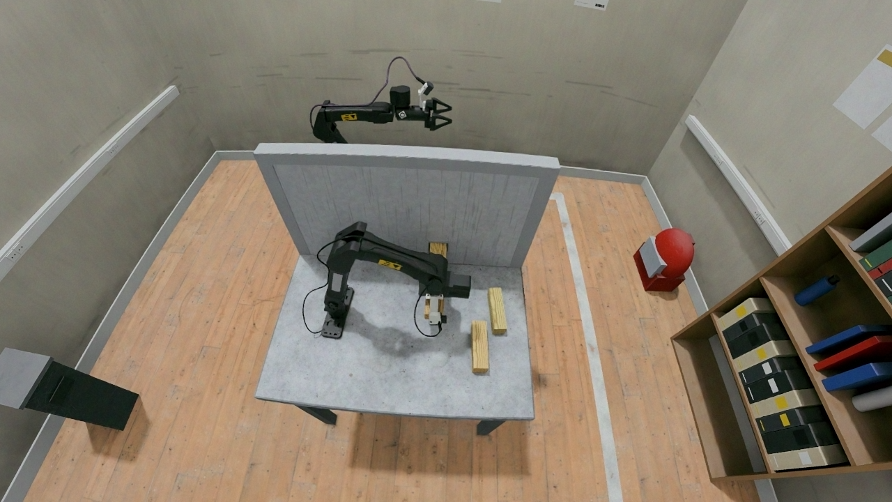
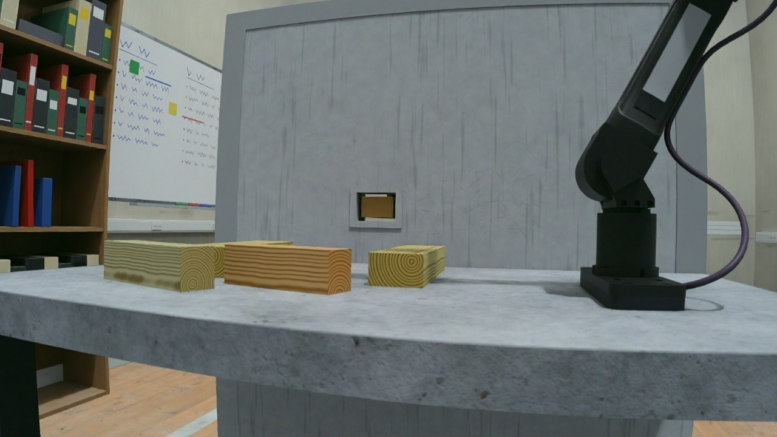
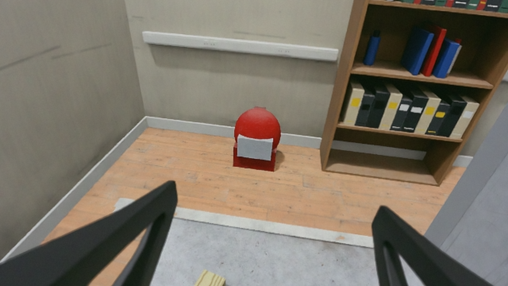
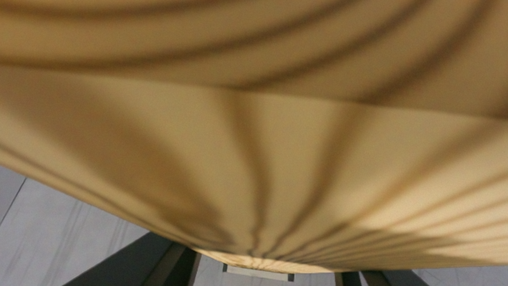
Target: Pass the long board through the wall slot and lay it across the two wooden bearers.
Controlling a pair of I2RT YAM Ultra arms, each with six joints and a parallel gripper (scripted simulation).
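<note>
My right hand is 50 mm to the right of the long board.
</note>
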